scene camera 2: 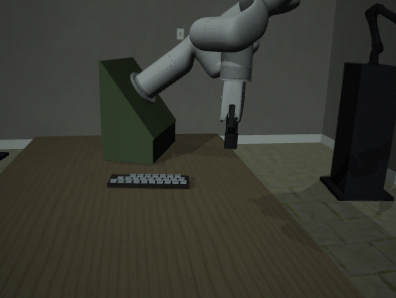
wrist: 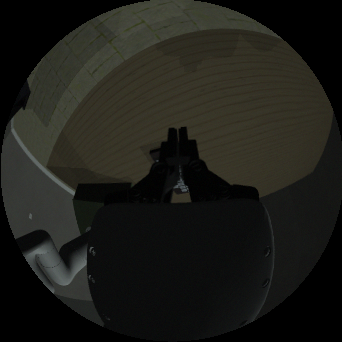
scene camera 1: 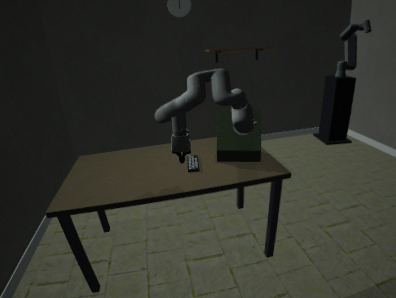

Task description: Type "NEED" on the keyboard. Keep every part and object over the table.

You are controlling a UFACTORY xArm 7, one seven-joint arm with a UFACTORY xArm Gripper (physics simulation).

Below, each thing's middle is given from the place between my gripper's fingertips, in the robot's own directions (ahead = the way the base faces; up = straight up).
Right now my hand is 210 mm to the left of the dark keyboard (scene camera 2: pixel 163 181), 110 mm above it and 60 mm past it.
